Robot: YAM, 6 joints.
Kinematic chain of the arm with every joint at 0, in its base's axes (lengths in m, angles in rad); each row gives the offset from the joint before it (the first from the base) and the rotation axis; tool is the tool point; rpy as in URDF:
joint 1: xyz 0 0 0.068 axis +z
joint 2: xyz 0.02 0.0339 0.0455 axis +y
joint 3: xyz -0.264 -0.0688 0 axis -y
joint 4: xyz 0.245 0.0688 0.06 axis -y
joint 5: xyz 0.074 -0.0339 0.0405 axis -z
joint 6: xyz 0.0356 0 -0.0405 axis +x
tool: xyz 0 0 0 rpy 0 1.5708 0
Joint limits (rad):
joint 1: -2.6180..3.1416
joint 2: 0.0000..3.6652
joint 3: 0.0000..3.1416
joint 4: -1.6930..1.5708
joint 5: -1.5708..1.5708
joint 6: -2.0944..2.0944
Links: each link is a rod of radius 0.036 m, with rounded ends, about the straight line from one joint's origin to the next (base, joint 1, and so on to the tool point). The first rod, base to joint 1, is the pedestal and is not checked.
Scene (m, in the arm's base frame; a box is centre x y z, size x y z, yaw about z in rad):
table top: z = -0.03
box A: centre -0 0.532 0.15 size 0.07 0.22 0.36 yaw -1.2
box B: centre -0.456 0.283 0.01 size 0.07 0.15 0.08 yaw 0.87
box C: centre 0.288 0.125 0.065 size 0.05 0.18 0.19 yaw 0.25
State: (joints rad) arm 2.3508 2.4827 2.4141 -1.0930 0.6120 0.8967
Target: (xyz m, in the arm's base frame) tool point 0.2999 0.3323 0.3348
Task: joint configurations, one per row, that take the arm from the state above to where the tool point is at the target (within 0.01 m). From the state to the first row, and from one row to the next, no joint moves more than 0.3 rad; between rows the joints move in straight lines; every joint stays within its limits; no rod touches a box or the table.
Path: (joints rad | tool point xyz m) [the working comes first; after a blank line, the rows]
Joints at the target: 0.8885 2.1818 2.3348 -1.2886 0.7101 0.8967
Straight joint move there: touches box A.

1: 2.2223 2.2279 2.3921 -1.2930 0.5387 0.7695 | -0.2631 0.3752 0.3273
2: 2.0938 1.9731 2.3702 -1.4930 0.4653 0.6424 | -0.1732 0.3324 0.4124
3: 1.9653 1.7183 2.3482 -1.6930 0.3920 0.5152 | -0.0925 0.2576 0.4740
4: 1.6961 1.8341 2.3449 -1.5919 0.4715 0.6106 | -0.0243 0.3223 0.4472
5: 1.4269 1.9500 2.3415 -1.4908 0.5511 0.7060 | 0.0713 0.3622 0.4147
6: 1.1577 2.0659 2.3382 -1.3897 0.6306 0.8013 | 0.1839 0.3673 0.3771
7: 0.8885 2.1818 2.3348 -1.2886 0.7101 0.8967 | 0.2999 0.3323 0.3348

